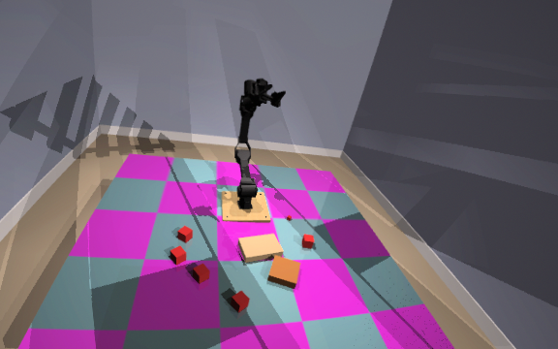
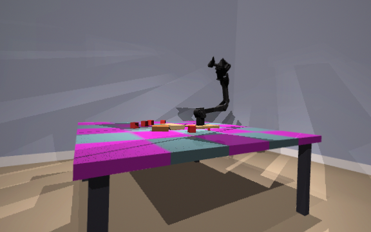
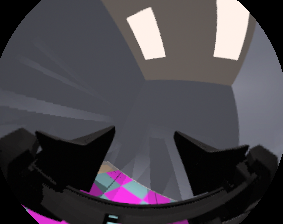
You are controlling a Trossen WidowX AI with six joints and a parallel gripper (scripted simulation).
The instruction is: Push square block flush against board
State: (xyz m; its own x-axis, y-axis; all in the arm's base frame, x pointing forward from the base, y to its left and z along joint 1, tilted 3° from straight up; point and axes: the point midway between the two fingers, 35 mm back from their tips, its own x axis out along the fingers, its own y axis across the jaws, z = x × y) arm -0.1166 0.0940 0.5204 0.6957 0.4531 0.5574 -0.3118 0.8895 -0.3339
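Right now the tan board is 55 cm below my gripper tip, 36 cm ahead of it and 9 cm to the right of it. The rest, counted from my gripper tip: square block 55 cm below, 49 cm ahead, 3 cm to the right.
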